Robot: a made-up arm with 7 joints. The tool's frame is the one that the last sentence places. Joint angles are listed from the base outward.
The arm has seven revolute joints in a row. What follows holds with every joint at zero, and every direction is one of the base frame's. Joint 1 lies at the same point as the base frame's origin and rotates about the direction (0.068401, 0.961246, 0.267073). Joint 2 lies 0.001 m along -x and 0.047 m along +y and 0.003 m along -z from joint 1 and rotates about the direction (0.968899, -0.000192, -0.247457). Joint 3 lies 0.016 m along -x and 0.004 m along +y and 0.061 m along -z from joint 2 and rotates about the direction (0.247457, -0.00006, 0.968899). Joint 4 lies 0.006 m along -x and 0.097 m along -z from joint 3 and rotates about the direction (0.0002, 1, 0.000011). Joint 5 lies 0.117 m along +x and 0.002 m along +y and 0.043 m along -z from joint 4 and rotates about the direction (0.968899, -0.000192, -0.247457). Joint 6 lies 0.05 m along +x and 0.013 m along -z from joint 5 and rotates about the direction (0.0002, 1, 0.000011). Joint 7 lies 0.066 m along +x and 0.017 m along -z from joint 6 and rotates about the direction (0.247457, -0.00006, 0.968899). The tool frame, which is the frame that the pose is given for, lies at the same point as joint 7; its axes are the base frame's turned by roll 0, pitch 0.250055 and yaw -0.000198 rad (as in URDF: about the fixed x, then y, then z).
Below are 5 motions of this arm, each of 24 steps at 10 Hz.
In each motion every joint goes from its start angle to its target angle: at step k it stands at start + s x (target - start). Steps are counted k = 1, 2, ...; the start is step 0. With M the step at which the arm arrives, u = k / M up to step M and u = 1 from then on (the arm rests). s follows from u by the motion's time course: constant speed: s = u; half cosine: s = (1 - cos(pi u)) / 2; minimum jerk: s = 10 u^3 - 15 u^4 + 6 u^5.
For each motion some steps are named. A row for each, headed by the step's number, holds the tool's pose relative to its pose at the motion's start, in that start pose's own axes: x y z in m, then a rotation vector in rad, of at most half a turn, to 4 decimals.
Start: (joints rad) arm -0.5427 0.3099 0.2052 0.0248 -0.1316 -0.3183 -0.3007
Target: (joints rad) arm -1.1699 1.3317 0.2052 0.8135 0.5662 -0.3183 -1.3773
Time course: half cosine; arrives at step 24
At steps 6, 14, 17, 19, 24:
6: 0.0150 0.0259 0.0036 0.2101 0.0771 -0.2098
14: 0.0442 0.1415 0.0641 0.7800 0.5926 -0.6407
17: 0.0392 0.1869 0.1056 0.8798 0.8626 -0.6812
19: 0.0315 0.2097 0.1309 0.8969 1.0130 -0.6779
24: 0.0182 0.2333 0.1612 0.8832 1.1810 -0.6561

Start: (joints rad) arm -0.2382 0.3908 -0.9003 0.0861 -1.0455 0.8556 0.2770
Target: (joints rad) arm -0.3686 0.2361 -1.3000 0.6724 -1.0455 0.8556 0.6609
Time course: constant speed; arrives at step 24
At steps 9, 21, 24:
9: 0.0302 0.0029 -0.0298 0.0508 0.1890 0.2059
21: 0.0557 0.0186 -0.0697 0.1894 0.3999 0.5304
24: 0.0592 0.0250 -0.0785 0.2341 0.4427 0.6200

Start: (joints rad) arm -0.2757 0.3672 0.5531 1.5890 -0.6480 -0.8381 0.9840
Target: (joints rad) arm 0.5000 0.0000 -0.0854 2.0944 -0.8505 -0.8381 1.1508
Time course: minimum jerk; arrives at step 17
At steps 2, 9, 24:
2: 0.0015 0.0045 -0.0035 0.0190 -0.0037 0.0054
9: 0.0524 0.2185 -0.0719 0.7552 -0.1746 0.2489
24: 0.0601 0.3933 -0.0268 1.3172 -0.3457 0.4370

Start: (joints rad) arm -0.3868 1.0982 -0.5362 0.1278 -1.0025 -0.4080 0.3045
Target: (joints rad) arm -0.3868 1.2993 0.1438 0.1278 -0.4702 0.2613 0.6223
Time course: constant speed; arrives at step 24
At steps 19, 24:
19: 0.0243 0.0900 0.1093 0.5643 -0.0990 0.5908
24: 0.0186 0.1139 0.1439 0.6821 -0.1312 0.8071

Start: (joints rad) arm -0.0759 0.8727 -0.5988 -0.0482 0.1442 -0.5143 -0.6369
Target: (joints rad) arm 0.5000 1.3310 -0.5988 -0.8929 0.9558 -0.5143 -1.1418
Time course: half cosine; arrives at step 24
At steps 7, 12, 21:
7: -0.0011 -0.0232 0.0211 0.1285 0.0348 -0.2349
12: -0.0035 -0.0580 0.0597 0.3333 0.0766 -0.5850
21: -0.0127 -0.1009 0.1299 0.6727 0.1137 -1.0302

